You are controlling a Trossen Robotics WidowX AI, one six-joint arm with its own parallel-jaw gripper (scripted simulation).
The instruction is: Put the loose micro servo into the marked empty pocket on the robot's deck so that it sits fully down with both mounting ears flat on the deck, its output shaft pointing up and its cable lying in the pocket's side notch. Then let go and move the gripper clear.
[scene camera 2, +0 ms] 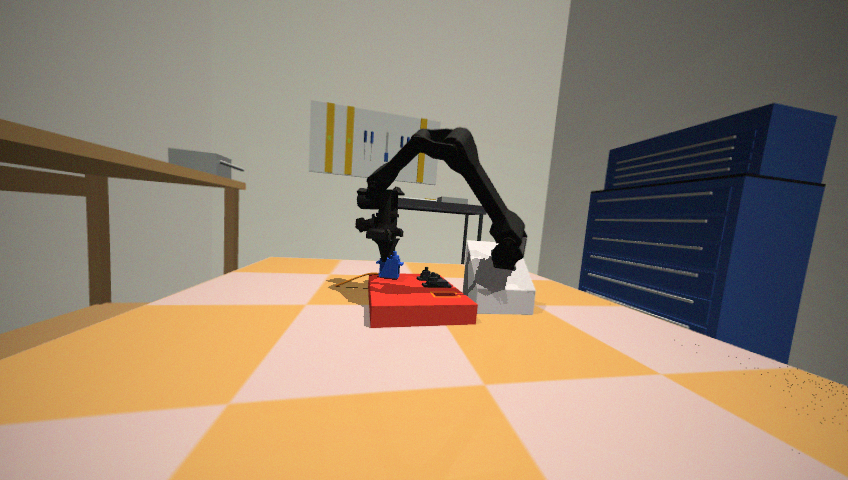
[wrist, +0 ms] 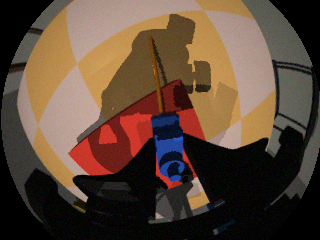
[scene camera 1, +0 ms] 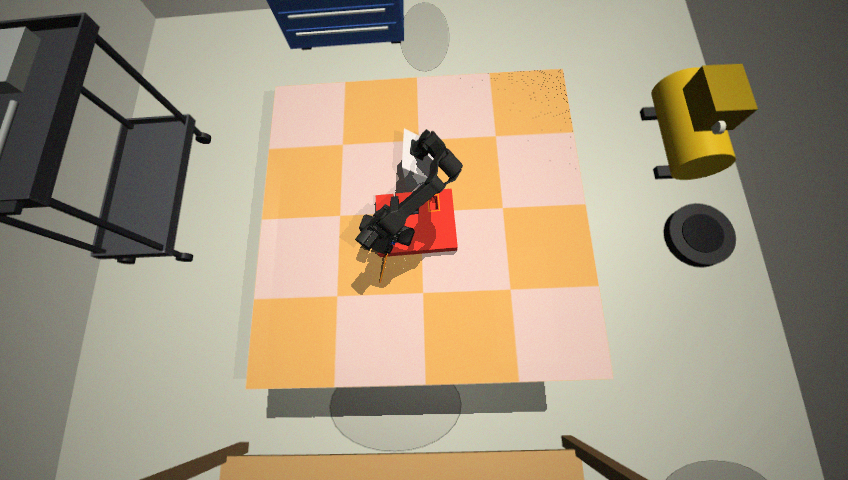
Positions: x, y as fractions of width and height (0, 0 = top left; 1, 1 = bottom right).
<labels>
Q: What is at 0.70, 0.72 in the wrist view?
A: My gripper.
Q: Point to a red deck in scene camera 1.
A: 0.51, 0.48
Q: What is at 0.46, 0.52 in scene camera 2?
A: My gripper.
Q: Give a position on a blue micro servo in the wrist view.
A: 0.53, 0.57
</labels>
